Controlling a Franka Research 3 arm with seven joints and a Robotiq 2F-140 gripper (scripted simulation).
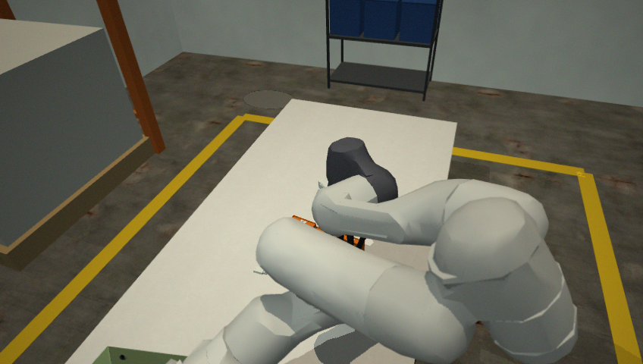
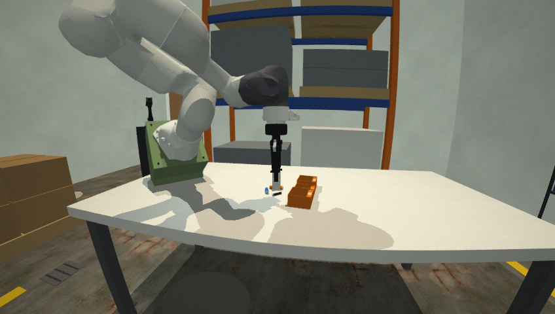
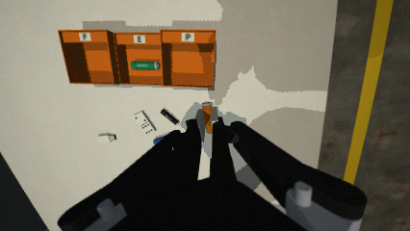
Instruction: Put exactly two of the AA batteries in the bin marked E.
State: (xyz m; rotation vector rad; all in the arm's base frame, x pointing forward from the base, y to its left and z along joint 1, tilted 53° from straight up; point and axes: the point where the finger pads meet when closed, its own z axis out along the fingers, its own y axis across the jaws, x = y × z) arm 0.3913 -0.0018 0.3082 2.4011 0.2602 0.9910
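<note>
My gripper is now 110 mm short of the orange bin row, 100 mm to the right of it and 70 mm above it. Also, from my hand: orange AA battery 30 mm below; then blue battery 50 mm behind, 110 mm to the left, 90 mm below; then black stick 90 mm to the left, 90 mm below.
</note>
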